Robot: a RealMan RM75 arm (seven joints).
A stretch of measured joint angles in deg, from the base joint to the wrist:
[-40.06, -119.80, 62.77, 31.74, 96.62, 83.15, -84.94]
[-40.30, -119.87, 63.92, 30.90, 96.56, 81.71, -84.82]
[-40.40, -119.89, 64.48, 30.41, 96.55, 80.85, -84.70]
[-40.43, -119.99, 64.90, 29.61, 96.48, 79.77, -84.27]
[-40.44, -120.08, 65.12, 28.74, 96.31, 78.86, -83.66]
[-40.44, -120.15, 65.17, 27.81, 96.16, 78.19, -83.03]
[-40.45, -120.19, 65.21, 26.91, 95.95, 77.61, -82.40]
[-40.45, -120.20, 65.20, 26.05, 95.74, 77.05, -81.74]
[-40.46, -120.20, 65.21, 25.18, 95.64, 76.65, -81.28]
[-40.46, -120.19, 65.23, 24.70, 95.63, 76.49, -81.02]
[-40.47, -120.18, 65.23, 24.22, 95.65, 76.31, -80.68]
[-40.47, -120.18, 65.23, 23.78, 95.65, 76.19, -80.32]
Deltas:
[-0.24, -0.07, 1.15, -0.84, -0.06, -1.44, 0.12]
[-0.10, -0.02, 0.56, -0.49, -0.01, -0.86, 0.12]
[-0.03, -0.10, 0.42, -0.80, -0.07, -1.08, 0.43]
[-0.01, -0.09, 0.22, -0.87, -0.17, -0.91, 0.61]
[0.00, -0.07, 0.05, -0.93, -0.15, -0.67, 0.63]
[-0.01, -0.04, 0.04, -0.90, -0.21, -0.58, 0.63]
[0.00, -0.01, -0.01, -0.86, -0.21, -0.56, 0.66]
[-0.01, 0.00, 0.01, -0.87, -0.10, -0.40, 0.46]
[0.00, 0.01, 0.02, -0.48, -0.01, -0.16, 0.26]
[-0.01, 0.01, 0.00, -0.48, 0.02, -0.18, 0.34]
[0.00, 0.00, 0.00, -0.44, 0.00, -0.12, 0.36]

